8 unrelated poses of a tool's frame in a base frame.
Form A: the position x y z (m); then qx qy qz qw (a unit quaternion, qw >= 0).
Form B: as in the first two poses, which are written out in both.
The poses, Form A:
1: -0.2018 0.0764 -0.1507 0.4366 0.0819 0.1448 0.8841
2: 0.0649 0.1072 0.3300 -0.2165 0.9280 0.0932 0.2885
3: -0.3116 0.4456 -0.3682 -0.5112 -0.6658 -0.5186 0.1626
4: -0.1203 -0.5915 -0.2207 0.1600 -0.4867 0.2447 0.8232
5: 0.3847 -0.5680 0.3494 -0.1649 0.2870 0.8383 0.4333
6: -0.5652 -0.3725 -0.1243 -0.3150 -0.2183 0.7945 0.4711
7: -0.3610 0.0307 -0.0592 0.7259 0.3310 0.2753 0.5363
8: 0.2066 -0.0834 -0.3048 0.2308 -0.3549 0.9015 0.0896
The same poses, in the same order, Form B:
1: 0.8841 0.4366 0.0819 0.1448 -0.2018 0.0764 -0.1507
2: 0.2885 -0.2165 0.9280 0.0932 0.0649 0.1072 0.3300
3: 0.1626 -0.5112 -0.6658 -0.5186 -0.3116 0.4456 -0.3682
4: 0.8232 0.1600 -0.4867 0.2447 -0.1203 -0.5915 -0.2207
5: 0.4333 -0.1649 0.2870 0.8383 0.3847 -0.5680 0.3494
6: 0.4711 -0.3150 -0.2183 0.7945 -0.5652 -0.3725 -0.1243
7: 0.5363 0.7259 0.3310 0.2753 -0.3610 0.0307 -0.0592
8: 0.0896 0.2308 -0.3549 0.9015 0.2066 -0.0834 -0.3048
